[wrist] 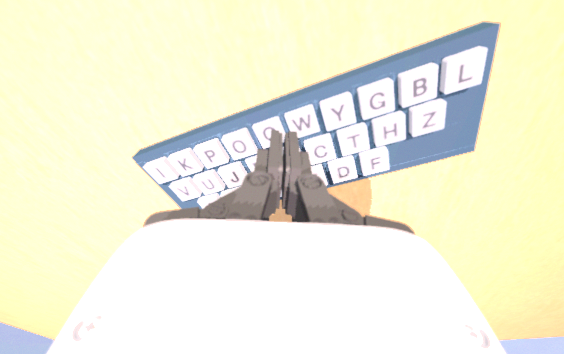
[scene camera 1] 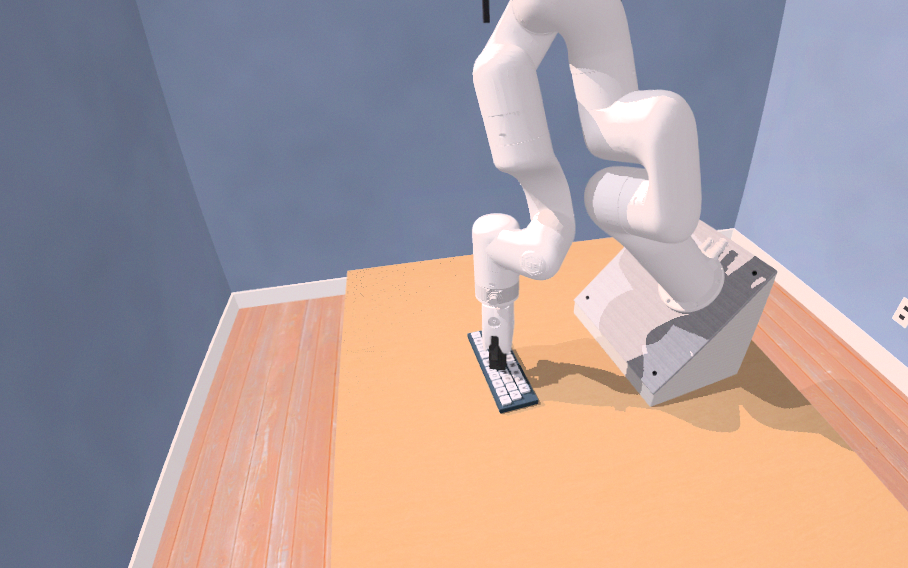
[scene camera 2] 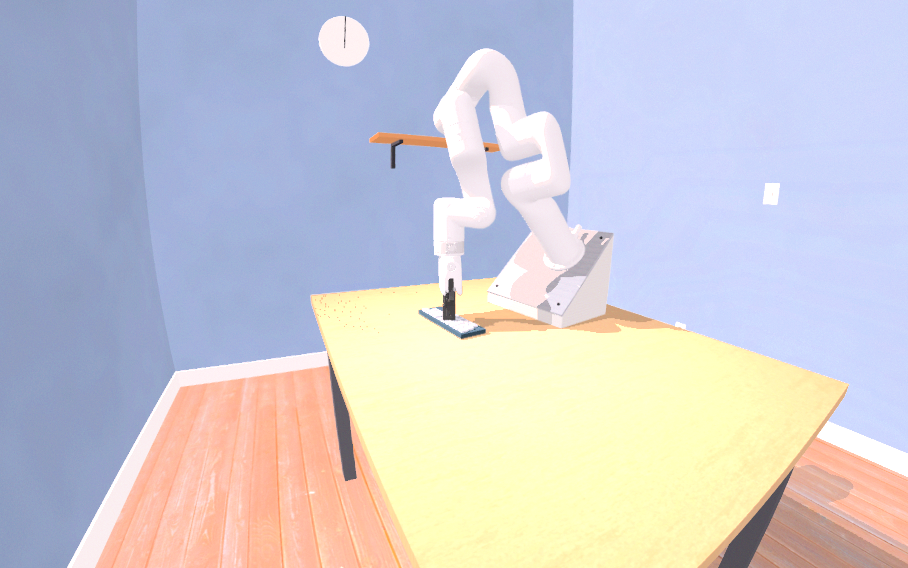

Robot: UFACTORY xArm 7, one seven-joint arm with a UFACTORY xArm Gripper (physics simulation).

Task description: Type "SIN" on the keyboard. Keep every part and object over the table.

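Places are measured from the arm's base along level axes (x right, y back, z down), in metres.
Pixels of known places: gripper, between the fingertips: (wrist: 282, 150) (scene camera 1: 497, 367) (scene camera 2: 448, 319); arm's base, origin of its link: (scene camera 1: 691, 281) (scene camera 2: 564, 254).
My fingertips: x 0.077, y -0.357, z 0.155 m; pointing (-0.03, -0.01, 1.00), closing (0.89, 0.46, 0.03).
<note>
For each thing: its top centre in the pictures, then the offset to it from my fingertips. Level surfaces: height alone.
- I key, centre of its top: (wrist: 160, 173) (scene camera 1: 505, 399) dx -0.085, dy -0.018, dz -0.004 m
- Q key, centre of its top: (wrist: 270, 134) dx -0.002, dy -0.014, dz -0.001 m
- W key, centre of its top: (wrist: 302, 123) dx +0.019, dy -0.013, dz -0.001 m
- table, height of its surface: dz +0.013 m
The blue keyboard (scene camera 1: 528, 402) (scene camera 2: 473, 333) (wrist: 457, 132) lies flat on the table, with white lettered keys. In the wrist view the I key (wrist: 159, 173) is at the left end of the top row. The S and N keys do not show there; the fingers hide part of the middle and lower rows. My gripper (scene camera 1: 496, 367) (scene camera 2: 449, 318) (wrist: 282, 150) is shut and empty, pointing down at the middle of the keyboard. In the wrist view its tips overlap the lower part of the Q key (wrist: 268, 128), left of the W key (wrist: 301, 121). Whether they touch a key cannot be told.
The table (scene camera 1: 415, 482) (scene camera 2: 569, 435) extends around the keyboard. The arm's wedge-shaped base (scene camera 1: 719, 365) (scene camera 2: 589, 288) stands right of the keyboard in both scene views. A wall shelf (scene camera 2: 415, 140) is behind the arm. The table's left edge lies beyond the keyboard's left side.
</note>
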